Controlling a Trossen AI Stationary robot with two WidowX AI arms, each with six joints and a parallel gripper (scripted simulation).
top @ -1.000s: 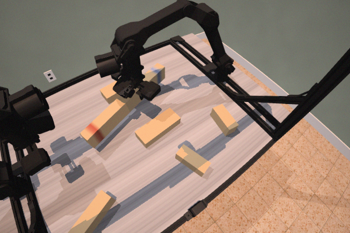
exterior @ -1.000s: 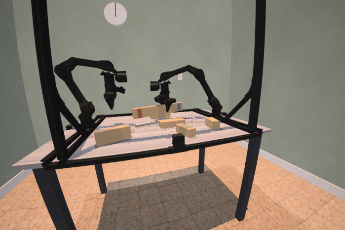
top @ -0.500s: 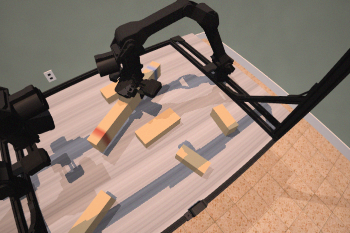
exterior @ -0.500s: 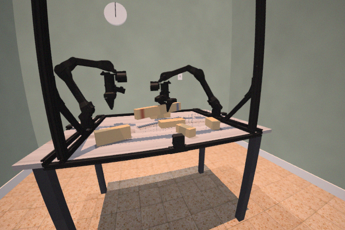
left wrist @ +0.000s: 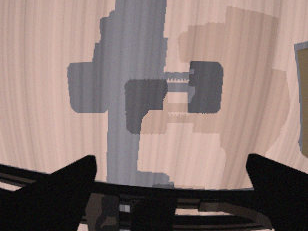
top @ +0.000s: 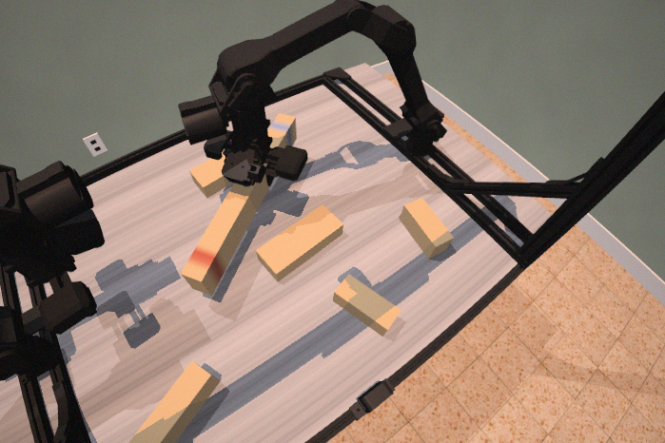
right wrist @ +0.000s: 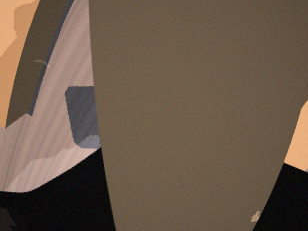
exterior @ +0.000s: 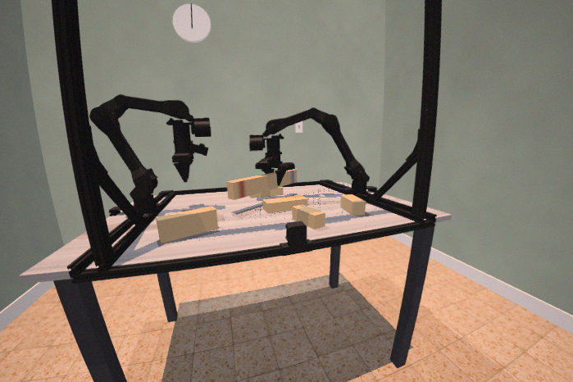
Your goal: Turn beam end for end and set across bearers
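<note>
Now: right hand 4 cm to the right of the beam, 3 cm past it and 1 cm above it.
</note>
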